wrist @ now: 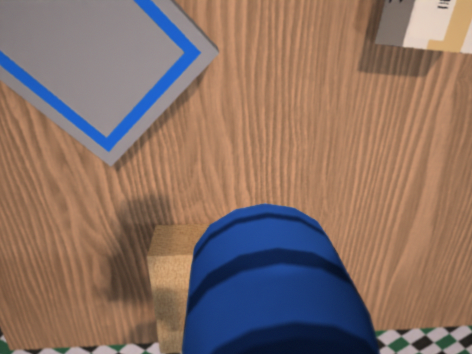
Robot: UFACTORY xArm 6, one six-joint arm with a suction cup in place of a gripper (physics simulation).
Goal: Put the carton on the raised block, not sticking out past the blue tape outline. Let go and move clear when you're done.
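Frame: origin at the arm's base, x back, y right, z up, level; metres.
Seen in the pictures: hand, its tool point: (pixel 262 266).
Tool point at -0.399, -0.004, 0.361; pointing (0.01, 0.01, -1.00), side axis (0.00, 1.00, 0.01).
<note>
Pixels of each thing's top centre, then the offset from my tool point to it, as dx, dy, dz. "pt": a spot on its surface instead. Level surfaces: height alone.
- printed carton, a spot on its surface: (pixel 427 25) pt -0.055, +0.263, -0.373
- raised block, a spot on its surface: (pixel 114 154) pt +0.094, -0.141, -0.333
- blue tape outline, a spot on its surface: (pixel 152 95) pt +0.020, -0.085, -0.333
- wood-grain table top, height of its surface: dz -0.453
A printed carton (pixel 427 25) in grey, white and yellow shows partly at the top right of the wrist view, cut off by the frame edge. The raised block (pixel 114 154) is a grey slab at the upper left, turned at an angle. The blue tape outline (pixel 152 95) runs just inside its edges, and part of both is out of view. My blue suction cup (pixel 272 270) is at the lower middle, apart from the carton and the raised block. It is open, with no carton on it. Its lip and the spot straight beneath it are hidden.
A plain tan box (pixel 170 280) stands at the lower left of the cup, partly hidden behind it. The wood-grain table top (pixel 280 130) ends near the bottom of the view, where a green, black and white checkered surface (pixel 420 342) shows.
</note>
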